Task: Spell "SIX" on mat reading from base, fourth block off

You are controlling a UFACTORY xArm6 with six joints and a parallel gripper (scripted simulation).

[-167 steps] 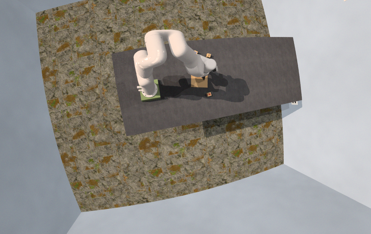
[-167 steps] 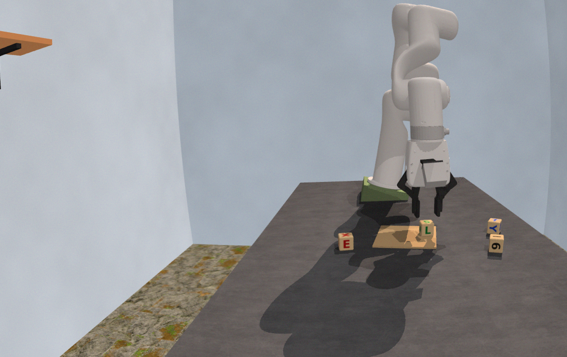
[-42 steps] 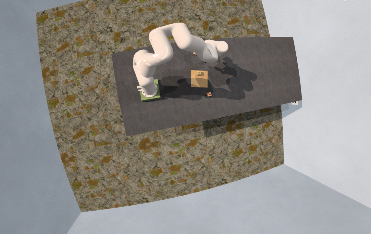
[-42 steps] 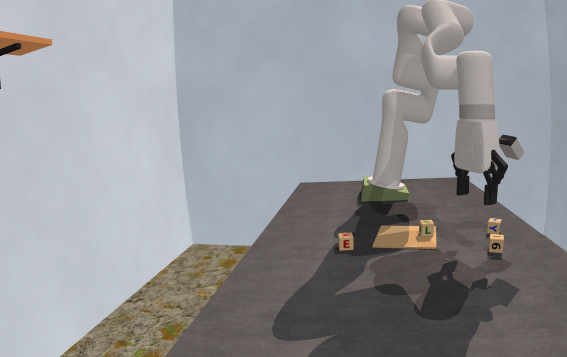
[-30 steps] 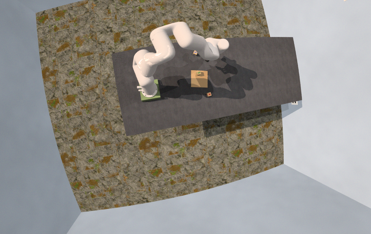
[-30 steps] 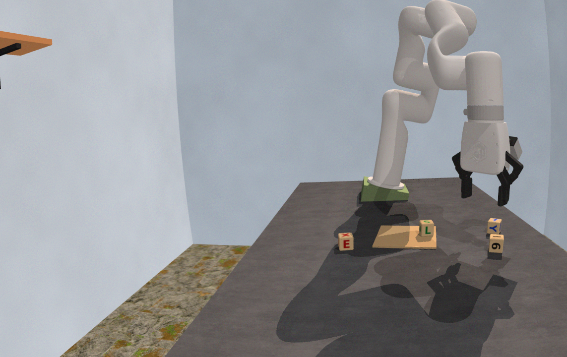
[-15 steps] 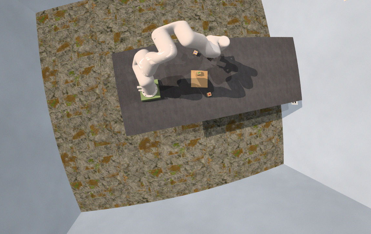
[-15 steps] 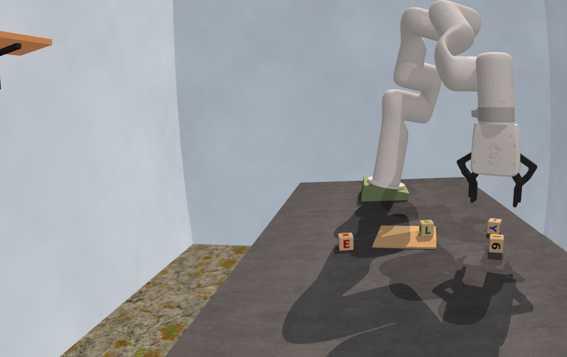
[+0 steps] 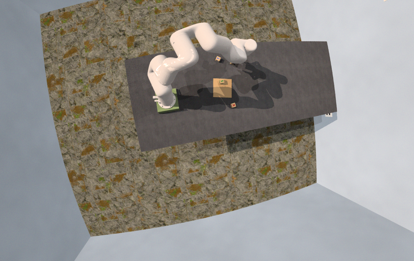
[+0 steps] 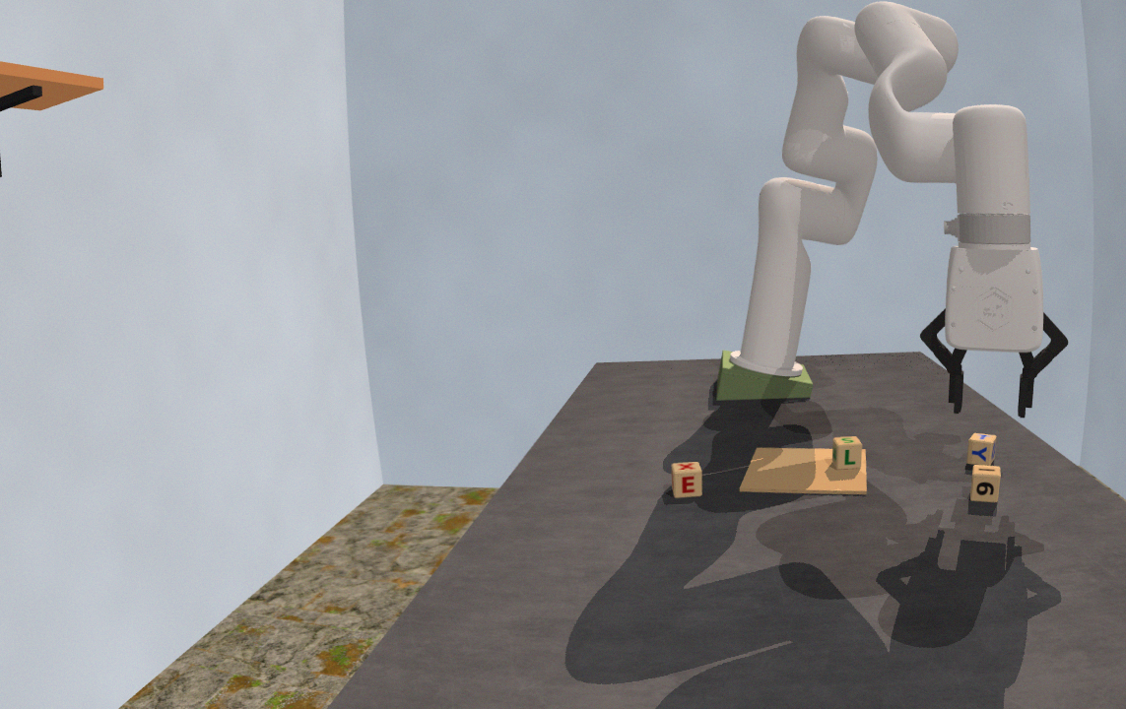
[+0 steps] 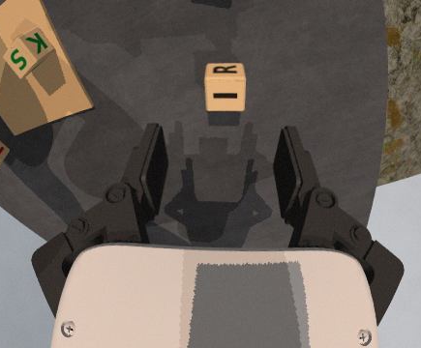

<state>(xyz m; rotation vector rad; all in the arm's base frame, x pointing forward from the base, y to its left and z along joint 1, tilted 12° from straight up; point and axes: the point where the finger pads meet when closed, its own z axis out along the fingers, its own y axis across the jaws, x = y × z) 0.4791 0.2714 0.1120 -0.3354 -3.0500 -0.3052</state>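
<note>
My gripper is now 9 cm above the I block. Round my hand: tan mat (20 cm to the right, 10 cm below, 7 cm behind); then S block (15 cm to the right, 9 cm below, 8 cm behind); then blue-lettered block (11 cm behind, 9 cm below, 2 cm to the left).
</note>
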